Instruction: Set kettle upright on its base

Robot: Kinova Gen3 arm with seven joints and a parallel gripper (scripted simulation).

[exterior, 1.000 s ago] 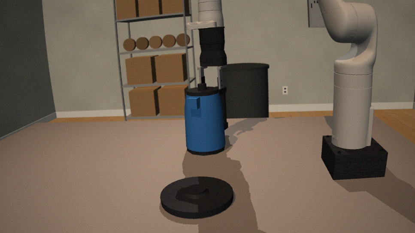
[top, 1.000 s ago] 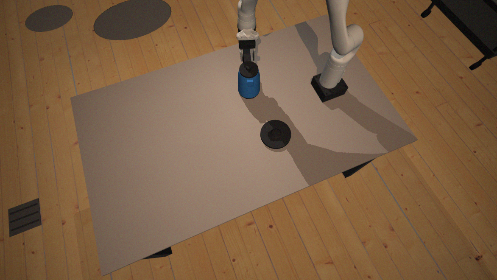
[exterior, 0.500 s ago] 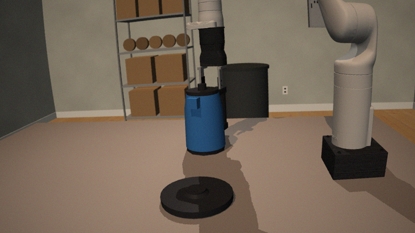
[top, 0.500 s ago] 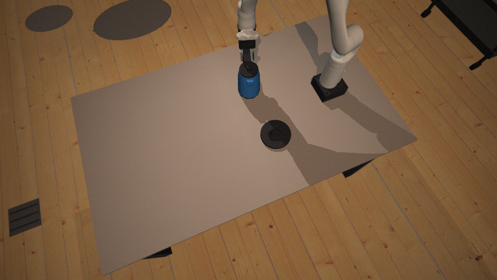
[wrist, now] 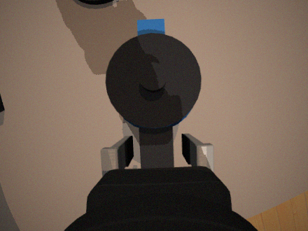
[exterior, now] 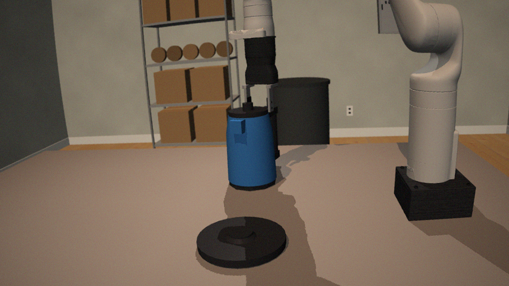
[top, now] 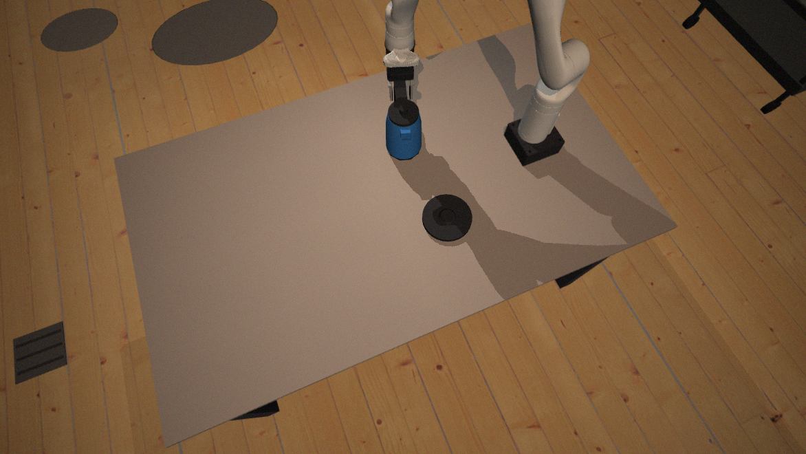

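Right now the blue kettle is 1 cm ahead of my hand, 3 cm to the left of it and 8 cm below it. The rest, counted from my hand: round black base: 1 cm ahead, 35 cm to the left, 17 cm below.
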